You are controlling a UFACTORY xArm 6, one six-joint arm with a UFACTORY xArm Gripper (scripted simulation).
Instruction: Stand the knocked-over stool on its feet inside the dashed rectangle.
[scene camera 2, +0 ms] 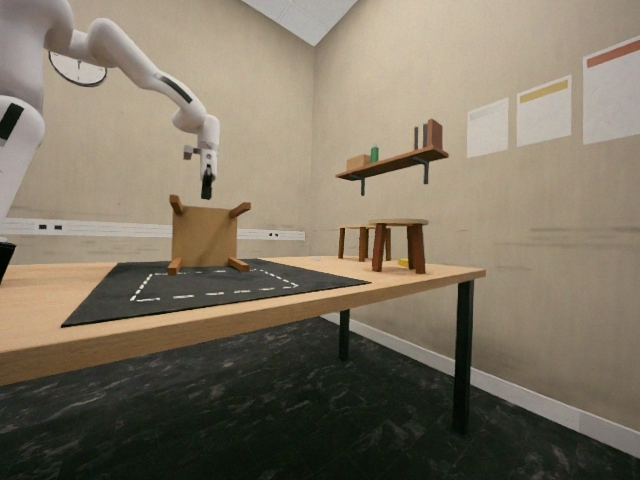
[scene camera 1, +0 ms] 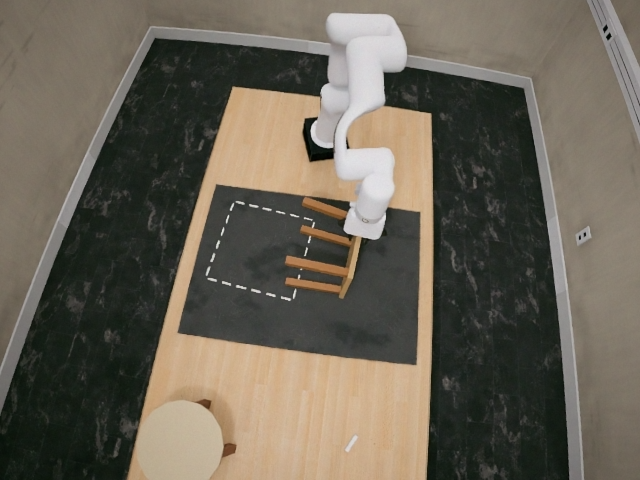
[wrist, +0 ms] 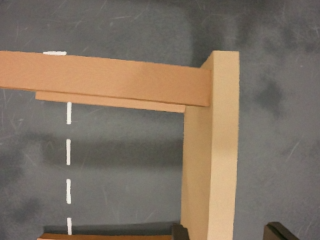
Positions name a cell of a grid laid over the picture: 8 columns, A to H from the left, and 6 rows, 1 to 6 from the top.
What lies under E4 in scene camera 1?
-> A stool.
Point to a stool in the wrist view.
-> F3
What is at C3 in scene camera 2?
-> A stool.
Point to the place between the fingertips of my gripper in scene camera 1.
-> At E3
